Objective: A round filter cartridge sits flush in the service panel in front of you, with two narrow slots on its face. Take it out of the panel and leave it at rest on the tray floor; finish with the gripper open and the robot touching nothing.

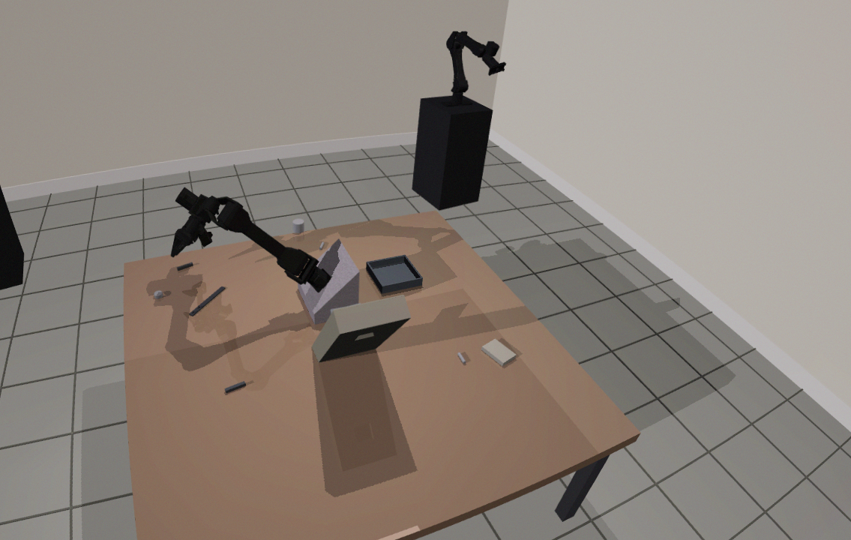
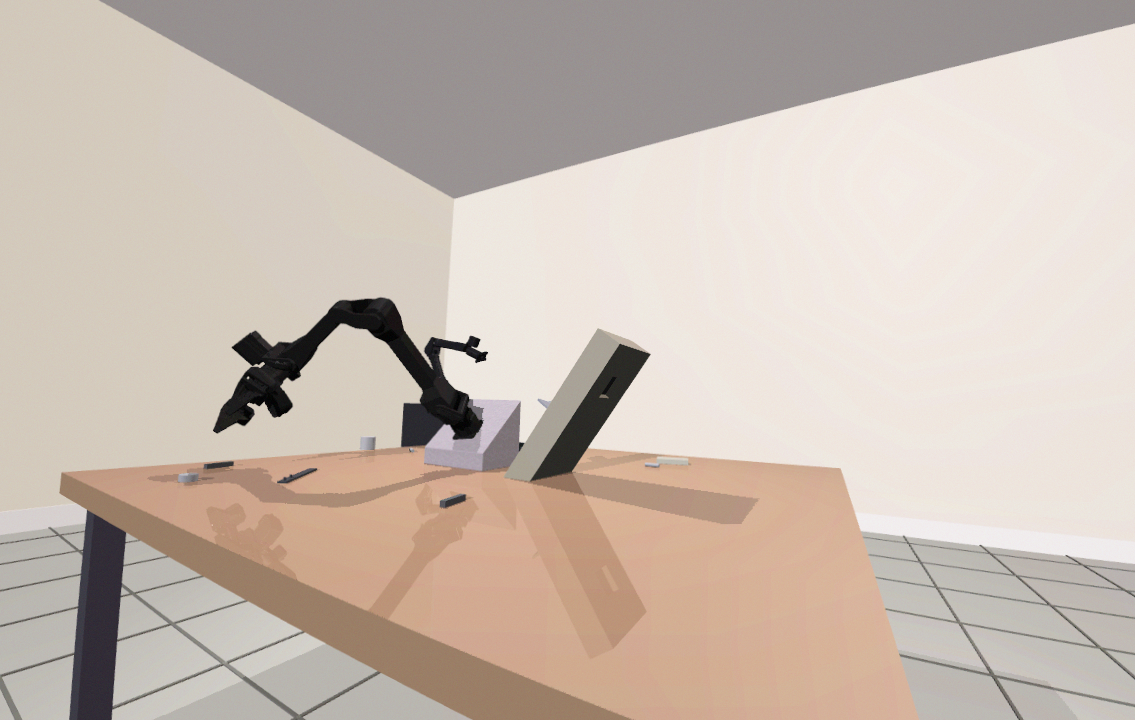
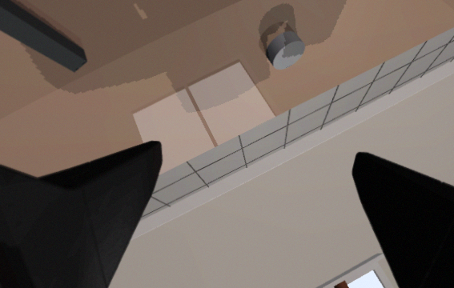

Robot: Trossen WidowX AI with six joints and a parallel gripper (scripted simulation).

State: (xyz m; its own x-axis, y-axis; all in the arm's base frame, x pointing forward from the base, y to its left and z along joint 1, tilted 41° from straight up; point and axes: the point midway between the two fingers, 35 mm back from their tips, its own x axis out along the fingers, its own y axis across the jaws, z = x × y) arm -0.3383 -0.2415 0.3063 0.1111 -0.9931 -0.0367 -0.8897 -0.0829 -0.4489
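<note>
The round filter cartridge lies 70 cm ahead of my gripper tip, 36 cm to the left of it and 13 cm above it. From my gripper tip the other things lie so: dark tray: 70 cm to the left, 32 cm ahead, 9 cm below; then pale block: 80 cm ahead, 78 cm to the left, 9 cm below; then beige service panel: 66 cm ahead, 36 cm to the left, 5 cm above.
</note>
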